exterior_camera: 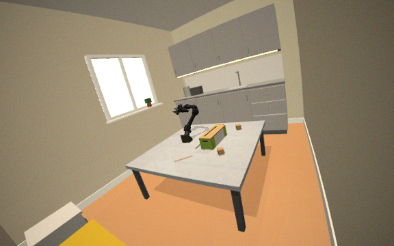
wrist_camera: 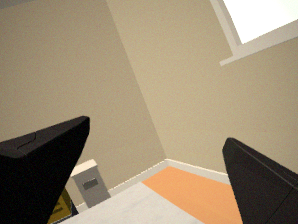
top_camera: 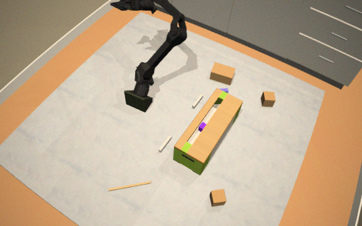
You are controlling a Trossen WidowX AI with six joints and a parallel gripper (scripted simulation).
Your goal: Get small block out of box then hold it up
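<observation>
Now: gripper tip 630 mm short of the long box, 130 mm to the left of it and 330 mm above it. Also, from my gripper tip: thin wooden stick: 530 mm ahead, 540 mm to the right, 390 mm below.
</observation>
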